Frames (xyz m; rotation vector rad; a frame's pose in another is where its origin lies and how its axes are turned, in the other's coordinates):
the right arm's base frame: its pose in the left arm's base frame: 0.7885 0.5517 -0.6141 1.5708 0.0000 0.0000
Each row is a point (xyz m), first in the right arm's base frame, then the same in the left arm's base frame.
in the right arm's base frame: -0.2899 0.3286 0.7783
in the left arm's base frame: 0.4986 -0.2266 -0.2855
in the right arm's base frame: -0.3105 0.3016 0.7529
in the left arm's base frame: 0.4780 -0.2012 -0.3125
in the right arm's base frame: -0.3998 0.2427 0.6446
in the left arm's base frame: 0.3887 -0.0929 -0.3714
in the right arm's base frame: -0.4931 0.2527 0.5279
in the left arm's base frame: 0.2954 0.0238 -0.3614
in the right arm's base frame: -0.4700 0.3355 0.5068
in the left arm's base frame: 0.3185 0.0449 -0.2786
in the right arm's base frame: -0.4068 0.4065 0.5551
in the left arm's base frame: 0.3817 -0.0034 -0.2076
